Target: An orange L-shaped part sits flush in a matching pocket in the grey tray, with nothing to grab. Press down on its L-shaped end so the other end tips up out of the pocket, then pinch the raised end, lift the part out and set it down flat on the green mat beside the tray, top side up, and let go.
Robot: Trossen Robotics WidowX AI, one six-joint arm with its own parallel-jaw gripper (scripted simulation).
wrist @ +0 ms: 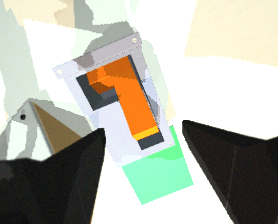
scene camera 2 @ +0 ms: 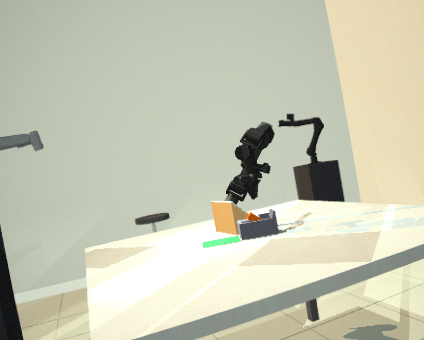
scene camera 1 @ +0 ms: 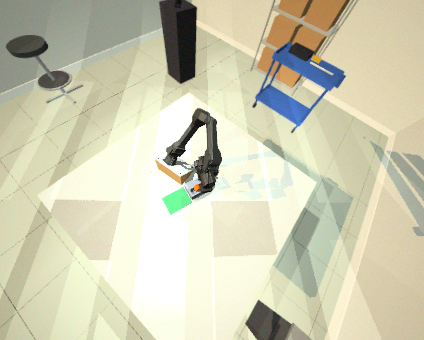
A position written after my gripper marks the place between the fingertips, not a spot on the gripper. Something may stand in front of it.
My gripper [wrist: 144, 129] is open, with nothing in its grasp. Also in view: an orange L-shaped part [wrist: 119, 74] and a green mat [wrist: 162, 173].
